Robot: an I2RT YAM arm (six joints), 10 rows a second.
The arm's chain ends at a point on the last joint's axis. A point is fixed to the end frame.
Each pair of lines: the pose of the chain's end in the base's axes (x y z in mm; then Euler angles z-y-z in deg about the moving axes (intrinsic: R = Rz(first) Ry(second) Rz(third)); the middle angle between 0 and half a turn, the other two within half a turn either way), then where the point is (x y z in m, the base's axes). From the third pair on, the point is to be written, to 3 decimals.
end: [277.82 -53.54 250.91 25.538 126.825 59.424]
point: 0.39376 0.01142 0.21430
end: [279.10 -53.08 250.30 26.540 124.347 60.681]
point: 0.39578 0.01361 0.21961
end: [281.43 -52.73 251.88 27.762 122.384 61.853]
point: 0.398 0.016 0.226
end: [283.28 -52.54 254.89 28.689 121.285 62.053]
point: 0.399 0.018 0.232
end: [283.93 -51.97 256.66 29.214 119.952 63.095]
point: 0.400 0.019 0.237
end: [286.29 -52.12 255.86 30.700 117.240 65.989]
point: 0.403 0.020 0.242
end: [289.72 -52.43 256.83 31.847 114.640 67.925]
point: 0.406 0.021 0.250
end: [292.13 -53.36 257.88 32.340 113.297 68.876]
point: 0.408 0.021 0.254
